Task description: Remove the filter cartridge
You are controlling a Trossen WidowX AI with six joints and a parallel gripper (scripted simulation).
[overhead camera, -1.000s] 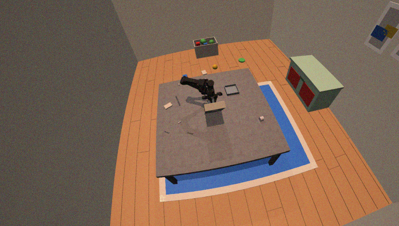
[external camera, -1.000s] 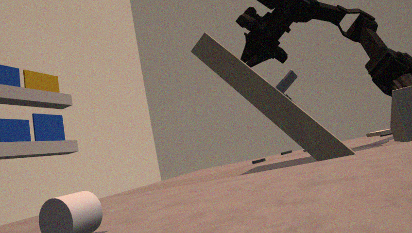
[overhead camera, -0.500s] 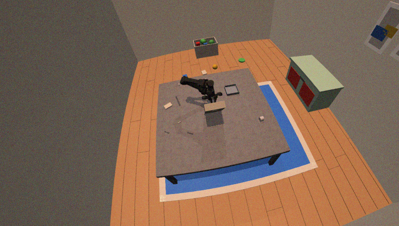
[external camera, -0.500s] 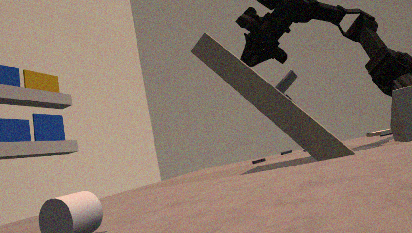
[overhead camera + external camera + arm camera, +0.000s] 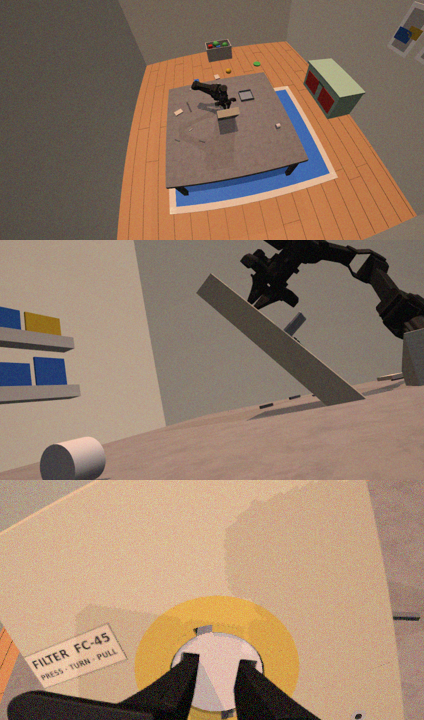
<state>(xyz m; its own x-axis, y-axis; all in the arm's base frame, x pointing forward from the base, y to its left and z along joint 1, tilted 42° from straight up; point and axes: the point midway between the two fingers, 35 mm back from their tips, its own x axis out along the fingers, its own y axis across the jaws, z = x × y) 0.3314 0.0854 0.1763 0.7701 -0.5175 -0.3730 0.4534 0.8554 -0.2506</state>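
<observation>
Now: gripper tip 1 cm short of the filter cartridge and 1 cm above it. Also, from my gripper tip: service panel (8 cm below, 4 cm behind, 1 cm to the left); then tray (35 cm to the left, 35 cm behind, 26 cm below).
</observation>
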